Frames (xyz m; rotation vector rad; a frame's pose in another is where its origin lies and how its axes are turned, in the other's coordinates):
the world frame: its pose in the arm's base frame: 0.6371 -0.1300 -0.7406 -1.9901 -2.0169 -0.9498
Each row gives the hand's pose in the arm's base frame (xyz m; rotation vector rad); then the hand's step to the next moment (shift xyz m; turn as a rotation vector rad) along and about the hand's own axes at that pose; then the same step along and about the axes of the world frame.
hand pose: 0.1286 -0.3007 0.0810 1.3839 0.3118 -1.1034
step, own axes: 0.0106 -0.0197 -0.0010 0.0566 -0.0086 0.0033
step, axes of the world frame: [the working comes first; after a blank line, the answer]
step, axes of the arm's base frame: -0.0093 0.0000 -0.0204 0.0205 -0.0259 -0.0469

-0.0097 -0.0154 0.0131 -0.0486 0.0062 0.0298
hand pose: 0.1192 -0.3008 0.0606 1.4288 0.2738 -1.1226
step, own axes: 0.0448 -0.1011 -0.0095 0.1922 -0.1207 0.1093
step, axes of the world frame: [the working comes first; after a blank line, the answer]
step, axes of the arm's base frame: -0.0476 0.0122 -0.0995 -0.0425 -0.1512 -0.1969

-0.0367 -0.0782 0.0697 -0.2264 -0.0915 0.0617
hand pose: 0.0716 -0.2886 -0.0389 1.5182 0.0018 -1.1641
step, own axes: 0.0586 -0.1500 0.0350 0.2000 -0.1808 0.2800
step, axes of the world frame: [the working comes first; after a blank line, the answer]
step, axes of the arm's base frame: -0.0790 -0.0094 -0.1443 -0.1831 -0.2633 -0.2197

-0.0751 -0.1206 0.0836 -0.3181 -0.2221 -0.0242
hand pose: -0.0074 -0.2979 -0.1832 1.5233 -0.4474 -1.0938
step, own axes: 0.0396 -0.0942 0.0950 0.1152 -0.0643 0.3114
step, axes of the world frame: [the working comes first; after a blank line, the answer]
step, axes of the arm's base frame: -0.0854 -0.0582 -0.0938 -0.2176 -0.2471 -0.0773

-0.0892 -0.1061 0.0160 -0.2261 -0.2097 -0.1388
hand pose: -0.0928 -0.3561 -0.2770 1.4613 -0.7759 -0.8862
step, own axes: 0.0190 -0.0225 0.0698 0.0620 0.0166 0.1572
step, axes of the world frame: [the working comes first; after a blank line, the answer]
step, axes of the arm's base frame: -0.0523 -0.0488 -0.0248 -0.1064 -0.1320 0.0096

-0.0487 -0.0533 -0.0229 -0.0952 -0.0863 -0.1110
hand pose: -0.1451 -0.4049 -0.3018 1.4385 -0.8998 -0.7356
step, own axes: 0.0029 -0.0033 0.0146 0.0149 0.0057 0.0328
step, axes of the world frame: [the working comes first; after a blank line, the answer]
step, axes of the arm's base frame: -0.0108 -0.0099 -0.0041 -0.0215 -0.0292 0.0044

-0.0094 -0.0107 -0.0054 -0.0201 -0.0164 -0.0257
